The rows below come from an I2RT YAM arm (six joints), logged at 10 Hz.
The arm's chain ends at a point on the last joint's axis. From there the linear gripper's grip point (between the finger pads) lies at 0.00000 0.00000 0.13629 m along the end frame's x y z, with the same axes.
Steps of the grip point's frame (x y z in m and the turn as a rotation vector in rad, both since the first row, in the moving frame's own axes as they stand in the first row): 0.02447 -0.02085 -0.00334 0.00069 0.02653 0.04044; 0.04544 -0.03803 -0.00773 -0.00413 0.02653 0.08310; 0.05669 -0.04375 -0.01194 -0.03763 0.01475 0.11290; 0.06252 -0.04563 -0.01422 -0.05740 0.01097 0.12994; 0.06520 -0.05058 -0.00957 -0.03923 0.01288 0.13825; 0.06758 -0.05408 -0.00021 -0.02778 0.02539 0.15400; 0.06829 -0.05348 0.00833 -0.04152 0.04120 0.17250
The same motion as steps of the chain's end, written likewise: 0.02085 -0.02083 -0.00329 0.00069 0.02653 0.04044; 0.04185 -0.03874 -0.00768 -0.00413 0.02653 0.08310; 0.05497 -0.04898 -0.01183 -0.03763 0.01475 0.11290; 0.06154 -0.05352 -0.01399 -0.05740 0.01097 0.12994; 0.06382 -0.05603 -0.00945 -0.03923 0.01288 0.13825; 0.06442 -0.05812 -0.00011 -0.02778 0.02539 0.15400; 0.06319 -0.05959 0.00856 -0.04152 0.04120 0.17250
